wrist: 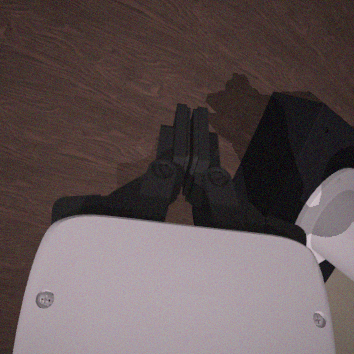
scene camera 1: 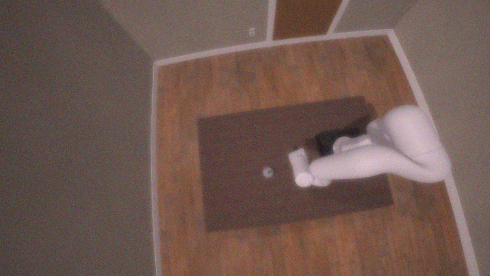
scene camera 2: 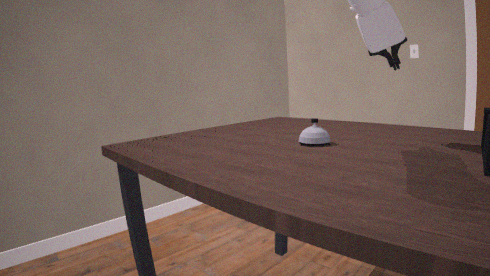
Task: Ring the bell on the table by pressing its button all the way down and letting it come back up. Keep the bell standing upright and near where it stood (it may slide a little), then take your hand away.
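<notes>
The bell (scene camera 1: pixel 268 172) (scene camera 2: pixel 314 136) is a small whitish dome on a dark base. It stands upright on the brown table (scene camera 1: pixel 235 200) (scene camera 2: pixel 225 170). Its black button (scene camera 2: pixel 314 120) sits raised on a short stem on top. My gripper (scene camera 2: pixel 396 67) (wrist: pixel 186 125) is shut with nothing between its fingers. It hangs high above the table, to the right of the bell in scene camera 2, and touches nothing. In scene camera 1 the fingers are hidden by the arm, which is right of the bell. The bell does not show in the wrist view.
A black block-like base (scene camera 1: pixel 327 141) (scene camera 2: pixel 487 142) (wrist: pixel 272 155) stands on the table under and beside the white arm (scene camera 1: pixel 360 162). The arm's shadow lies on the table at the right in scene camera 2. Walls and a brown door (scene camera 1: pixel 305 17) stand beyond the table.
</notes>
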